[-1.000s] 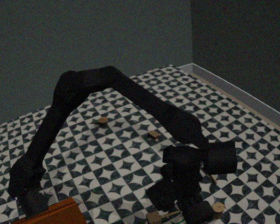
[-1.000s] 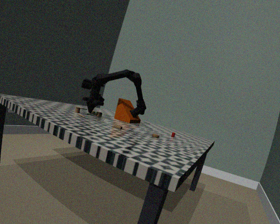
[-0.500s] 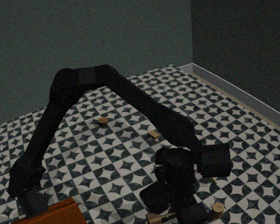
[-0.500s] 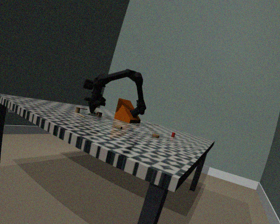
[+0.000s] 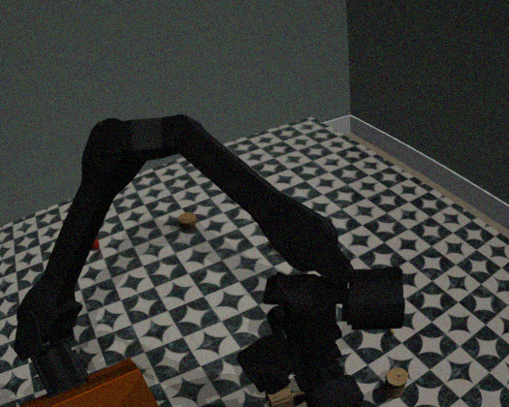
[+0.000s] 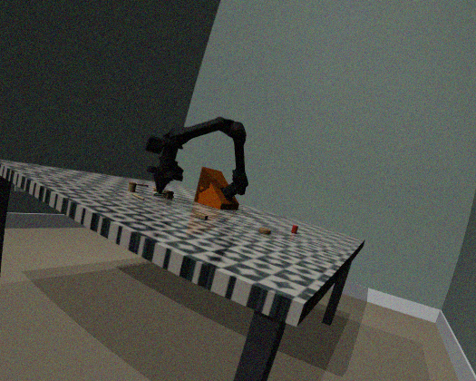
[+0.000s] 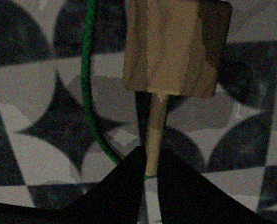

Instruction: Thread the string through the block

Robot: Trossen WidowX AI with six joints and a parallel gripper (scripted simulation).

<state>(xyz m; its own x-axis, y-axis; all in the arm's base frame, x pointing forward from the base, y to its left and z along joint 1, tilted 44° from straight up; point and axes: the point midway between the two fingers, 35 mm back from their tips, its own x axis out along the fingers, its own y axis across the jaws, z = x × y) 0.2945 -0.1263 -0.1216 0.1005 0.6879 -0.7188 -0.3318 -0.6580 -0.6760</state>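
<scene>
Now: gripper tip 50 mm past the tan wooden block and 20 mm to the right of it. Round my gripper tip: round wooden button (160 mm behind, 120 mm to the right, 10 mm below); wooden cylinder (90 mm ahead, 80 mm to the right); thin wooden stick (10 mm behind).
</scene>
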